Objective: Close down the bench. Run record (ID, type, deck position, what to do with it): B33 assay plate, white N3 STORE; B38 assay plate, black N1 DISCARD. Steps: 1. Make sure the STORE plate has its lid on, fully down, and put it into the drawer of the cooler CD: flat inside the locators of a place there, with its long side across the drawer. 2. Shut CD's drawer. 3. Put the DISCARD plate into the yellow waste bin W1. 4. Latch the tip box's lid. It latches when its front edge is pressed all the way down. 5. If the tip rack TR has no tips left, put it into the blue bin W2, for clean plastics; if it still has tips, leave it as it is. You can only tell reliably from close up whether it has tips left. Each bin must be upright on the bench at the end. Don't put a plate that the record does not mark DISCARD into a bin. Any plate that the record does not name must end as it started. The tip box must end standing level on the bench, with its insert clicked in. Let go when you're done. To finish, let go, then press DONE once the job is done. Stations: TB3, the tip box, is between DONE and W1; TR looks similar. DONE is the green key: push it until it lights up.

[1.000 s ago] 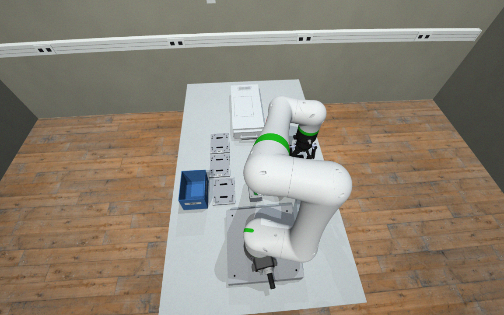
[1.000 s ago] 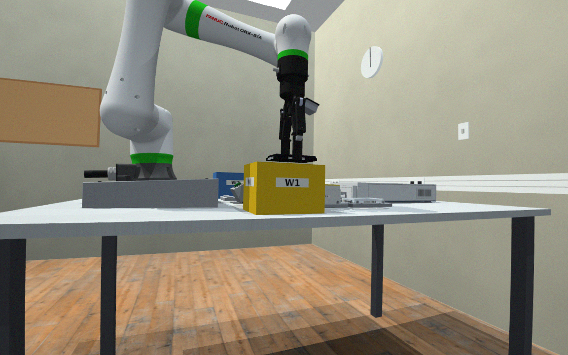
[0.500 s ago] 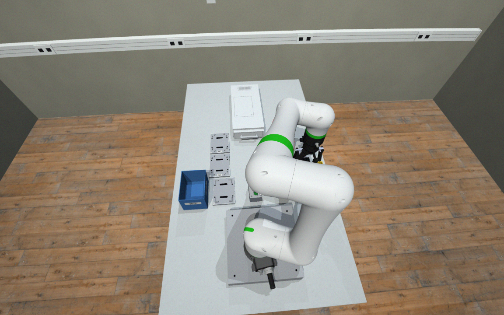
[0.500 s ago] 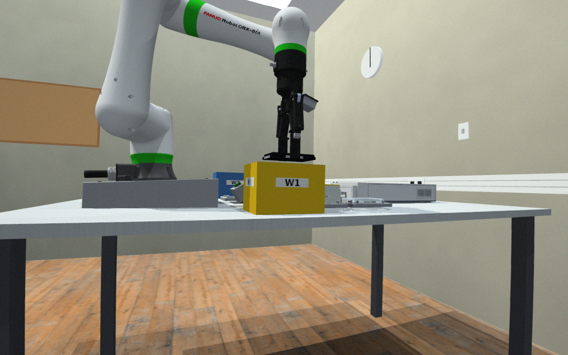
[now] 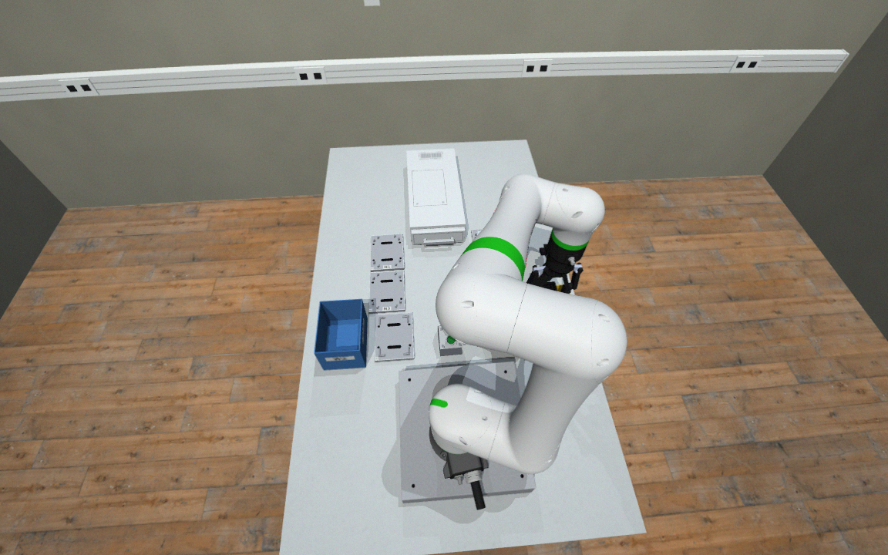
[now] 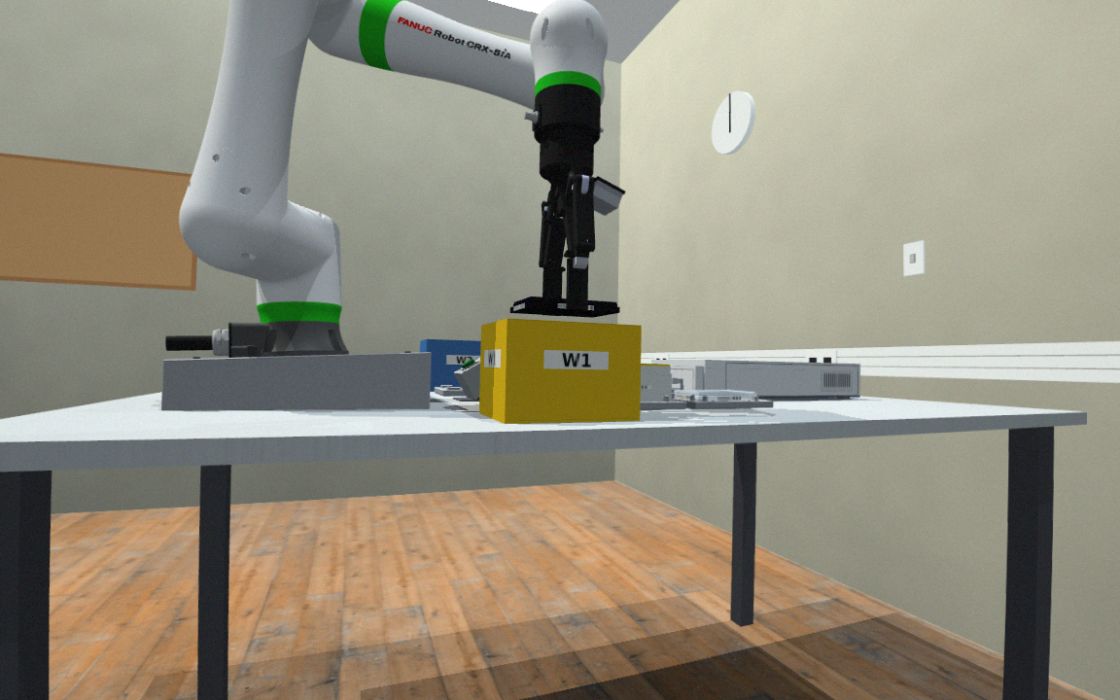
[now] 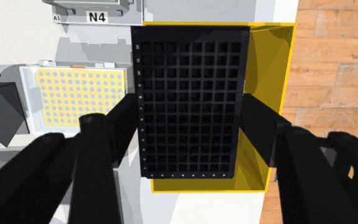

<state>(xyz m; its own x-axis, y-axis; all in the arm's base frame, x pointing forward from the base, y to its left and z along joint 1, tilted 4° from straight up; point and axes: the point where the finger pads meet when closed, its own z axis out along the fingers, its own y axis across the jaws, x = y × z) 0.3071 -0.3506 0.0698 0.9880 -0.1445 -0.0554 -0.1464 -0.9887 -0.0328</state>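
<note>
The tip rack TR is 16 cm ahead of my hand, 11 cm below it and 8 cm to the left of it. Also, from my hand: black assay plate: 2 cm below; yellow bin W1: 13 cm below, 2 cm to the right, 2 cm behind; N4 nest label: 15 cm below, 10 cm to the left, 10 cm ahead.
</note>
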